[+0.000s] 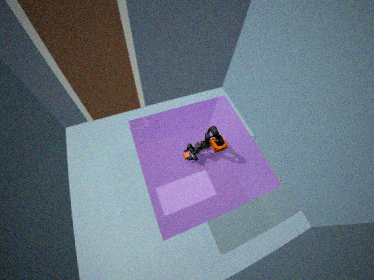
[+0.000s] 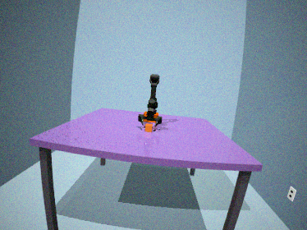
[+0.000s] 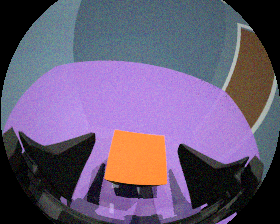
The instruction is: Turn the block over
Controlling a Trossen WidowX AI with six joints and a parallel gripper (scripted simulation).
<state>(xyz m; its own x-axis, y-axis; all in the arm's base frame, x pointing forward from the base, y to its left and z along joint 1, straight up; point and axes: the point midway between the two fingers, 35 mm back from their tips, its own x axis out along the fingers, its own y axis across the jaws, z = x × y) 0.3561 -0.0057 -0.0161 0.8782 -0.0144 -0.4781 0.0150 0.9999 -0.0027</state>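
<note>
Now: gripper tip 3 cm past the block and 2 cm above it.
</note>
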